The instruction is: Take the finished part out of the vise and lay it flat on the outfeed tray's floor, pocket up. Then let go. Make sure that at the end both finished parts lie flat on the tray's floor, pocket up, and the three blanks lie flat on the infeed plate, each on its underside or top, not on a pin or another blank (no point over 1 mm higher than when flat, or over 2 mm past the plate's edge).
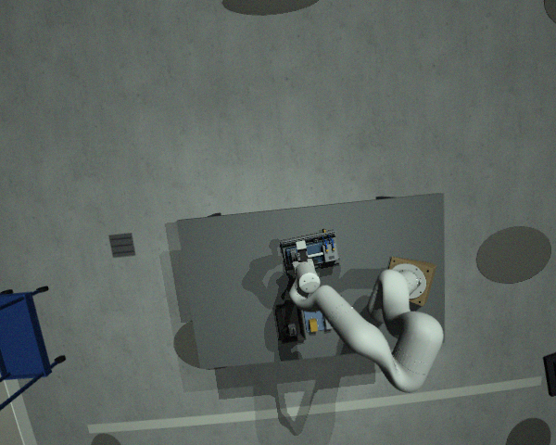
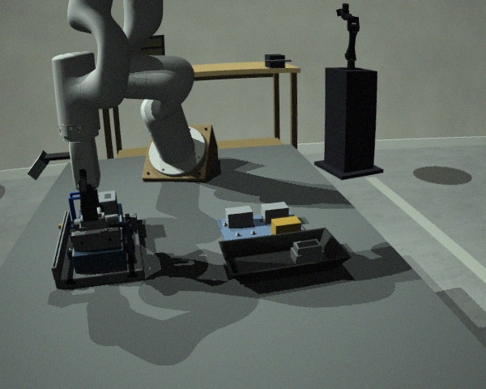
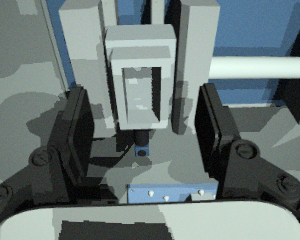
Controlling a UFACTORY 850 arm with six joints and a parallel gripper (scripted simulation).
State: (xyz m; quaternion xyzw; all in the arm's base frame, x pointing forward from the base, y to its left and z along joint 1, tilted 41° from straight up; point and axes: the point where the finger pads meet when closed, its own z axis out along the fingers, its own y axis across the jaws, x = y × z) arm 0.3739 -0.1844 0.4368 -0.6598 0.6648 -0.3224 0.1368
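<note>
My gripper is now 8 cm past the white screw rod, 6 cm above it and 1 cm to the right of it. Round my hand: yellow block 42 cm to the left, 11 cm below, 5 cm ahead; then blue plate 39 cm to the left, 13 cm below.
</note>
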